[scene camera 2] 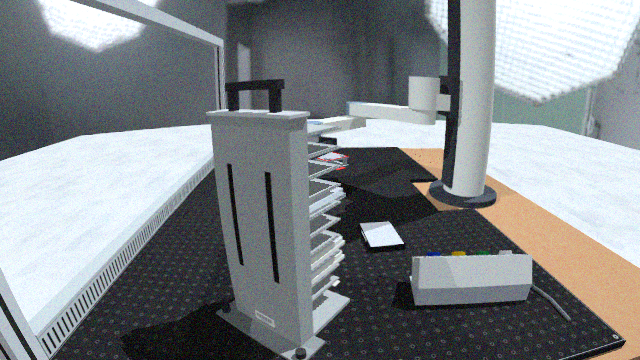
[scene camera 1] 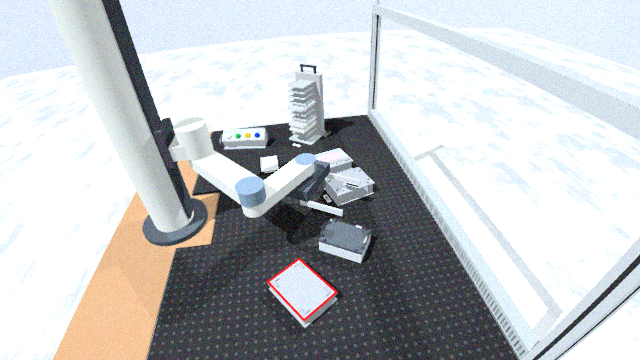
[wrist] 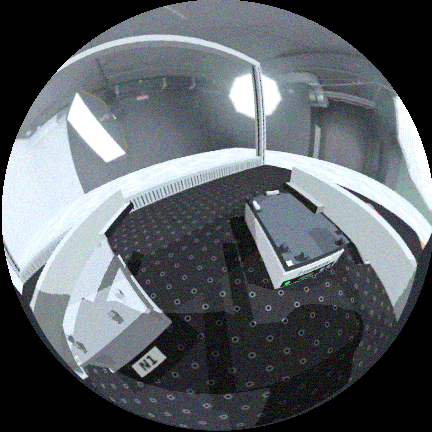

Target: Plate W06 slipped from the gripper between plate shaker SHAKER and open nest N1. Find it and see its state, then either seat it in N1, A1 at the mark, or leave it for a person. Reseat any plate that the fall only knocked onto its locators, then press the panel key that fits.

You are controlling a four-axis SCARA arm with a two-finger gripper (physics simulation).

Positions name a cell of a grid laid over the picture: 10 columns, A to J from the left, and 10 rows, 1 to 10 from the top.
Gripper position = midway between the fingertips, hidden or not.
My gripper (wrist: E5) holds nothing. I also see a button box (scene camera 2: H8) and a shaker (scene camera 1: F7).
The button box shows as well in scene camera 1 (scene camera 1: D4). The shaker also shows in the wrist view (wrist: G6).
